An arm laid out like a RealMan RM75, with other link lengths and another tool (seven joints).
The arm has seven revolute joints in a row. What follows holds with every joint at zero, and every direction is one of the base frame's. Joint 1 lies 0.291 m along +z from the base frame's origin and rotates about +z. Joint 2 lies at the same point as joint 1 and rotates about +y. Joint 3 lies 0.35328 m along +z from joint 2 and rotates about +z. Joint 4 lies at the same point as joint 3 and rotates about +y. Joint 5 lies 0.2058 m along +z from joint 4 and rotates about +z. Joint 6 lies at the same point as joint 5 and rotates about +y. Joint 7 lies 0.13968 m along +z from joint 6 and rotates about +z. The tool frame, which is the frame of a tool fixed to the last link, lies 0.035 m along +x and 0.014 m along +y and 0.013 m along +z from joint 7; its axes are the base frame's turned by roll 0, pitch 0.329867 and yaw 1.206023 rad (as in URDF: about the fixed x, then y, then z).
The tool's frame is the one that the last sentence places.
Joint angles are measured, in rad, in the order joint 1, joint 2, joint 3, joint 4, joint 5, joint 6, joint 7. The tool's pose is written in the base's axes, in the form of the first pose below.
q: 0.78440, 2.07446, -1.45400, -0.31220, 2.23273, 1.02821, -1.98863
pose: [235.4 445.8 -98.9], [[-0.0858 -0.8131 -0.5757], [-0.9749 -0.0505 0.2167], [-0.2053 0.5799 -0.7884]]
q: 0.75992, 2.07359, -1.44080, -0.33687, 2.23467, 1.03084, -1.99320
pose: [239.6 444.6 -94.2], [[-0.0939 -0.8052 -0.5856], [-0.9698 -0.0589 0.2366], [-0.2250 0.5901 -0.7753]]
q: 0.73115, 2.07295, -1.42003, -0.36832, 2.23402, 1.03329, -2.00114
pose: [244.4 443.7 -87.8], [[-0.1017 -0.7964 -0.5962], [-0.9620 -0.0739 0.2628], [-0.2533 0.6003 -0.7586]]
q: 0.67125, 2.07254, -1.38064, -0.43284, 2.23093, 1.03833, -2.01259
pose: [255.3 440.4 -74.5], [[-0.1196 -0.7811 -0.6129], [-0.9439 -0.1020 0.3141], [-0.3079 0.6161 -0.7250]]
